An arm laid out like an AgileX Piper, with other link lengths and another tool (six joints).
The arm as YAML. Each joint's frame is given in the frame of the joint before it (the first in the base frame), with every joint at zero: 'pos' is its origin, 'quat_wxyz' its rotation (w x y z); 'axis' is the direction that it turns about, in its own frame. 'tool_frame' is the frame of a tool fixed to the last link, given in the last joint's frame.
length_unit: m
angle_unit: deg
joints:
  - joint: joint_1
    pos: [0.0, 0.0, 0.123]
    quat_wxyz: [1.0, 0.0, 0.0, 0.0]
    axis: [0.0, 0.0, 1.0]
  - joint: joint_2
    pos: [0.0, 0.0, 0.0]
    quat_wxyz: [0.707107, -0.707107, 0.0, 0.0]
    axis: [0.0, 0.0, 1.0]
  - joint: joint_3
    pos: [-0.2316, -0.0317, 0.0]
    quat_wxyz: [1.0, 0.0, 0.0, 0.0]
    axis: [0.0, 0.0, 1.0]
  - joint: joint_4
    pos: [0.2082, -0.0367, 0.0]
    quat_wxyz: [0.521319, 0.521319, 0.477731, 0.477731]
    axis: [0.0, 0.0, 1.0]
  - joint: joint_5
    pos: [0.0, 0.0, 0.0]
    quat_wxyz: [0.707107, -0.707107, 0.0, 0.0]
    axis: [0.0, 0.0, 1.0]
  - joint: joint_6
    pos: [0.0, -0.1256, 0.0]
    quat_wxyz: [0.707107, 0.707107, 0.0, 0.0]
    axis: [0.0, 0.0, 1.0]
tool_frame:
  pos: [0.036, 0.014, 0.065]
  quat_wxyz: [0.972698, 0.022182, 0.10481, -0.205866]
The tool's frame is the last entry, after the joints.
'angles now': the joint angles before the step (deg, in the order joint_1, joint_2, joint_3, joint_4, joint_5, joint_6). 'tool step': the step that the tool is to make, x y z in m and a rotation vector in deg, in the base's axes. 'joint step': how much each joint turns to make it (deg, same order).
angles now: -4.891 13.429 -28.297 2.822 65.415 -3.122
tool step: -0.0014 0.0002 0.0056 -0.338 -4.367 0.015
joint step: 0.068 -4.536 0.139 -0.018 0.014 0.069
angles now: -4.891 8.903 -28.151 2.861 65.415 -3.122
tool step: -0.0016 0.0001 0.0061 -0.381 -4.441 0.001
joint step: 0.040 -4.449 0.011 -0.034 -0.020 0.036
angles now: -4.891 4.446 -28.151 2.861 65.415 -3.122
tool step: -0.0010 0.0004 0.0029 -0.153 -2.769 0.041
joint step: -0.013 -2.880 0.254 0.106 -0.146 -0.014
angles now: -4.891 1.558 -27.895 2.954 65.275 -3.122
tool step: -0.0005 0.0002 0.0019 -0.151 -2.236 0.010
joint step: -0.034 -2.312 0.352 0.071 -0.279 -0.033
